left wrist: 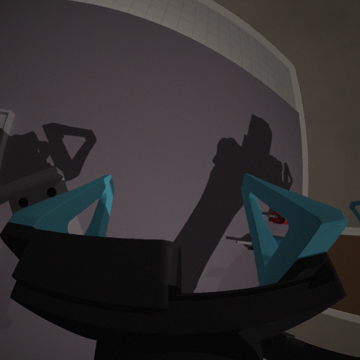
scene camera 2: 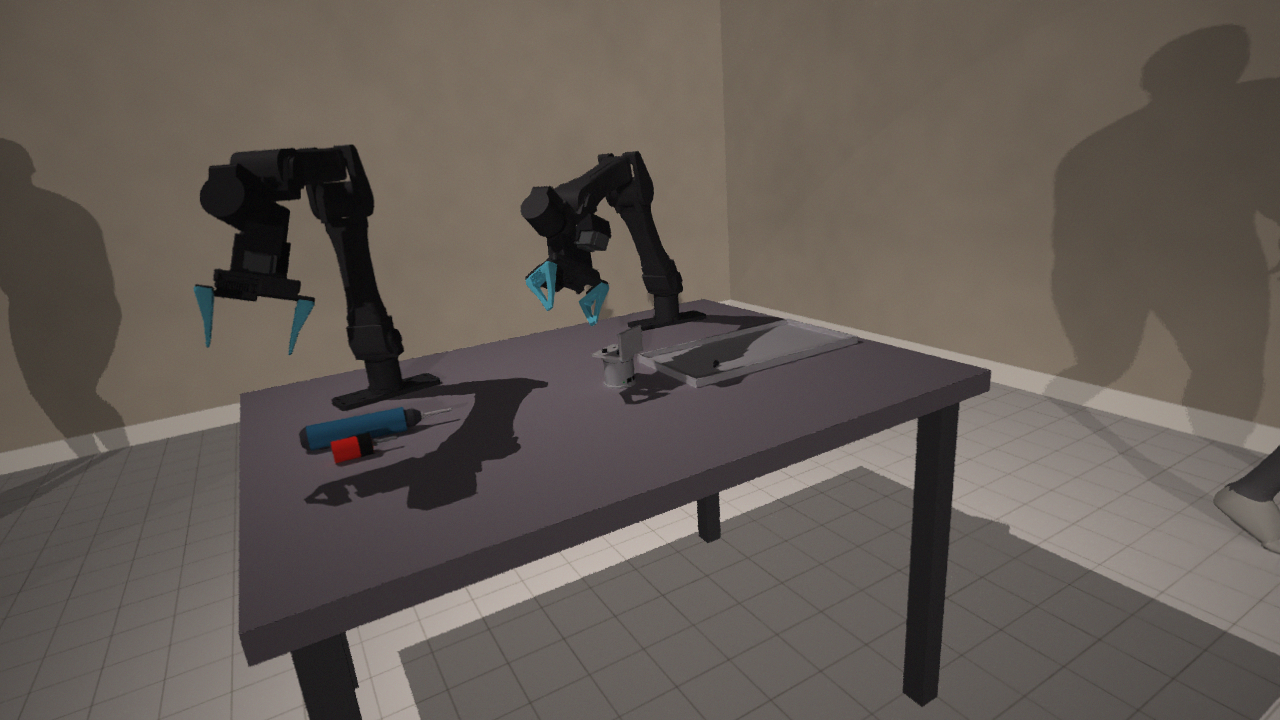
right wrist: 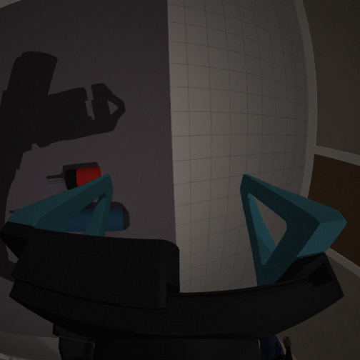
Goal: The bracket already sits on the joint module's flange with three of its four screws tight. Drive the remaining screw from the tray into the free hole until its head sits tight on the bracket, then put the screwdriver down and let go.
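Places are measured from the left arm's base along level axes (x ahead, y left, z up), in centimetres.
Pixels of known places: left gripper, fingertip midpoint: [scene camera 2: 572, 317]; right gripper, fingertip midpoint: [scene camera 2: 249, 351]; left arm's base, origin of the base link: [scene camera 2: 667, 322]; right arm's base, origin of the base link: [scene camera 2: 387, 393].
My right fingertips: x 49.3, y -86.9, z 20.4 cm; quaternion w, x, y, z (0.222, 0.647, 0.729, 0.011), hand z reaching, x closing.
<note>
Ahead of a thing's pixels: the offset from my right fingertips to its top centre. Level surfaces: height alone.
The white joint module @(dx -12.3, dy +58.2, dz -14.1 cm) [scene camera 2: 617, 374] stands on the table, with the grey bracket [scene camera 2: 631, 343] [left wrist: 37, 196] on top. Its screws and free hole are too small to tell apart. A small dark screw @(dx -9.0, dy +77.6, dz -19.0 cm) [scene camera 2: 716, 363] lies in the tray @(dx -14.3, dy +88.6, dz -18.9 cm) [scene camera 2: 778, 361]. A blue screwdriver @(dx -12.1, dy +14.2, dz -16.3 cm) [scene camera 2: 358, 428] [right wrist: 117, 219] and a shorter red one @(dx -4.9, dy +11.6, dz -17.0 cm) [scene camera 2: 346, 449] [left wrist: 280, 218] [right wrist: 88, 175] lie side by side on the table. My right gripper [scene camera 2: 249, 349] [right wrist: 176, 181] is open and empty, above the table's left end. My left gripper [scene camera 2: 571, 315] [left wrist: 177, 181] is open and empty, above and left of the module in the scene view.
The table @(dz -20.5 cm) [scene camera 2: 572, 456] carries both arm bases at its far side. The tray lies right of the module, in front of the left arm's base [scene camera 2: 666, 317]. Both screwdriver shafts point toward the module's side. The table's left edge is close to the screwdrivers. Arm shadows cross the table.
</note>
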